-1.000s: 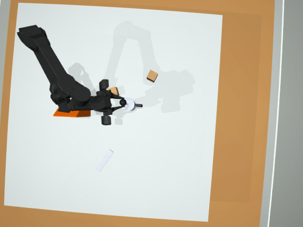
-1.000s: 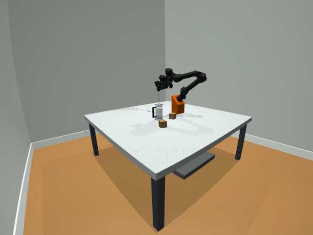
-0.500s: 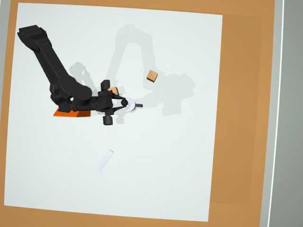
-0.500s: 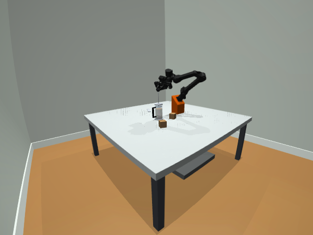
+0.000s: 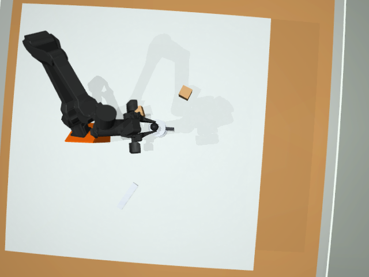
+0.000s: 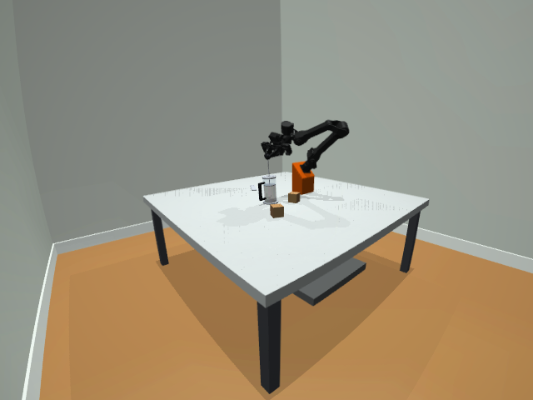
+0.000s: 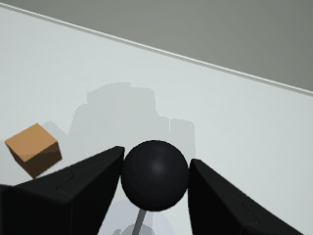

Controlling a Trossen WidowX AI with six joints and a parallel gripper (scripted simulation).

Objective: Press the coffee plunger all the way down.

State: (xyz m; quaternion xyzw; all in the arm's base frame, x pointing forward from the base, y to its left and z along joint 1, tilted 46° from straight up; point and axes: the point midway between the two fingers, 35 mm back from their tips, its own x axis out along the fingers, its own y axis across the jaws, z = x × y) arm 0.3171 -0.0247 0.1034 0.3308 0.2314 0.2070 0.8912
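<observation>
The coffee press lies 130 mm below my gripper tip.
</observation>
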